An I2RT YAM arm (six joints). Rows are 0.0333 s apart.
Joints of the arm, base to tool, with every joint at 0 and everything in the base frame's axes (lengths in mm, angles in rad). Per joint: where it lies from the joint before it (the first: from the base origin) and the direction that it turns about. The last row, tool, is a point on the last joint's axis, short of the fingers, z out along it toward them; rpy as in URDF.
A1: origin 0.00 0.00 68.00 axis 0 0 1
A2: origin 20.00 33.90 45.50 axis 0 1 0
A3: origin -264.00 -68.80 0.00 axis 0 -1 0
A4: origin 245.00 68.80 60.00 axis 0 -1 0
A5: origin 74.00 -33.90 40.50 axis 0 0 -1
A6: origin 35.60 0.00 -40.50 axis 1 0 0
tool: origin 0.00 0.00 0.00 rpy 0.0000 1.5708 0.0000
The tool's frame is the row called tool.
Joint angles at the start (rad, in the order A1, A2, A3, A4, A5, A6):
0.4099 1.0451 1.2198 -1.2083 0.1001 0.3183
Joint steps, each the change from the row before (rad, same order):
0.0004 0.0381 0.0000 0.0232 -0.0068 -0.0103
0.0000 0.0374 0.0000 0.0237 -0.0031 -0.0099
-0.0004 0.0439 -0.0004 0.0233 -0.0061 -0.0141
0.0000 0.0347 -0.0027 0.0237 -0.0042 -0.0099
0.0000 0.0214 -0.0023 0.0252 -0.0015 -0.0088
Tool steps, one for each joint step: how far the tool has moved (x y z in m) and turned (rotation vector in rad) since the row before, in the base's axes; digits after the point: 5 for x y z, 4 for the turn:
0.01006 0.00471 -0.00483 -0.0057 0.0149 0.0127
0.00987 0.00441 -0.00512 -0.0078 0.0125 0.0101
0.01097 0.00491 -0.00692 -0.0101 0.0198 0.0149
0.00886 0.00401 -0.00631 -0.0066 0.0130 0.0107
0.00630 0.00279 -0.00373 -0.0021 -0.0018 0.0085

